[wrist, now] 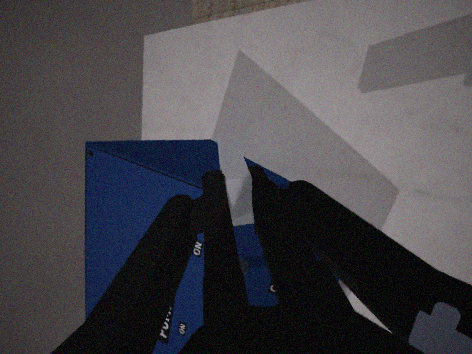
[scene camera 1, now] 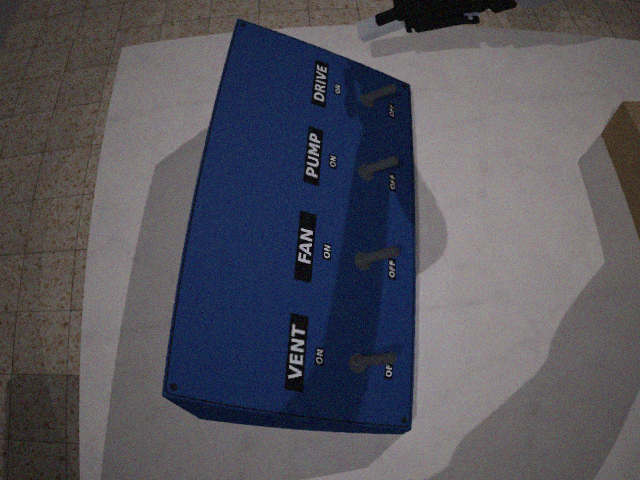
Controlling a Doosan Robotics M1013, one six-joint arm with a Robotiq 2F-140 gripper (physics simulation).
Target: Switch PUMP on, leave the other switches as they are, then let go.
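Frame: origin at the arm's base, x ahead, y left, z up, level; metres.
Seen in the pictures: gripper, fingertip midpoint: (wrist: 228,158) (scene camera 1: 360,32).
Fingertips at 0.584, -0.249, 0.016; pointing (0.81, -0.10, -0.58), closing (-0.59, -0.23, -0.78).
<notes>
A point is followed by its place in that frame, as x, y, z.
The blue switch panel (scene camera 1: 248,170) @(0.729, 0.018, 0.049) (wrist: 120,215) @(0.713, -0.147, 0.049) is tilted on the table. In the scene view, the PUMP lever (scene camera 1: 379,167) @(0.577, -0.012, 0.006) leans to its OFF label. The DRIVE lever (scene camera 1: 379,94) @(0.566, -0.132, 0.006), the FAN lever (scene camera 1: 378,256) @(0.587, 0.106, 0.008) and the VENT lever (scene camera 1: 373,360) @(0.599, 0.224, 0.009) also lean to OFF. In the wrist view, the black fingers of my gripper (wrist: 235,174) @(0.584, -0.249, 0.016) are shut with a narrow gap and nothing between them. They appear over the panel and hide most of its levers. Part of the PUMP label (wrist: 166,325) @(0.653, -0.015, 0.014) shows beside the left finger.
The white table (scene camera 1: 491,206) @(0.395, -0.021, -0.108) (wrist: 182,80) @(0.855, -0.305, -0.108) lies under the panel, with broad shadows across it. A brown box (scene camera 1: 628,149) @(0.142, -0.099, -0.052) is at the right edge of the scene view. A black part of the arm or gripper (scene camera 1: 439,14) shows at the top edge, beyond the DRIVE end.
</notes>
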